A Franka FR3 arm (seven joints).
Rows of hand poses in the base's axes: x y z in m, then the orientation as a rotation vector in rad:
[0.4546 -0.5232 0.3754 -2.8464 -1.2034 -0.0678]
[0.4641 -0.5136 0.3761 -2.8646 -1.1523 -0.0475]
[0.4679 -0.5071 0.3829 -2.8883 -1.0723 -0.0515]
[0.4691 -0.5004 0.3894 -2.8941 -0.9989 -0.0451]
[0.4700 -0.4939 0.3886 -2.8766 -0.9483 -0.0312]
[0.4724 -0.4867 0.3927 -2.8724 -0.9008 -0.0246]
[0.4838 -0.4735 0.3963 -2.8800 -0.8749 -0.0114]
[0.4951 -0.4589 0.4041 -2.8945 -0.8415 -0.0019]
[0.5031 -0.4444 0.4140 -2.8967 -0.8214 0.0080]
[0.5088 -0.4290 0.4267 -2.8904 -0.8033 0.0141]
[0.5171 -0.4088 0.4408 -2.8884 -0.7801 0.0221]
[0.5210 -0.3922 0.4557 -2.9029 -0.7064 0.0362]
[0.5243 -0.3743 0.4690 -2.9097 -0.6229 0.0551]
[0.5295 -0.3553 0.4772 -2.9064 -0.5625 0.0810]
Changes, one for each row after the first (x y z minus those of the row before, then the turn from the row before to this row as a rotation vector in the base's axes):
[0.0095 0.0096 0.0007 -0.0019 0.0144 -0.0346]
[0.0038 0.0065 0.0068 0.0074 0.0017 -0.0538]
[0.0012 0.0067 0.0065 0.0171 0.0120 -0.0458]
[0.0009 0.0065 -0.0008 0.0283 0.0203 -0.0269]
[0.0024 0.0072 0.0041 0.0161 0.0115 -0.0286]
[0.0114 0.0132 0.0036 -0.0024 0.0096 -0.0173]
[0.0113 0.0146 0.0078 -0.0064 0.0063 -0.0235]
[0.0080 0.0145 0.0099 0.0012 0.0081 -0.0128]
[0.0057 0.0154 0.0127 0.0092 0.0075 -0.0102]
[0.0083 0.0202 0.0141 0.0060 0.0083 -0.0142]
[0.0039 0.0166 0.0149 0.0003 0.0137 -0.0492]
[0.0033 0.0179 0.0133 0.0068 0.0191 -0.0544]
[0.0052 0.0190 0.0082 0.0094 0.0233 -0.0379]

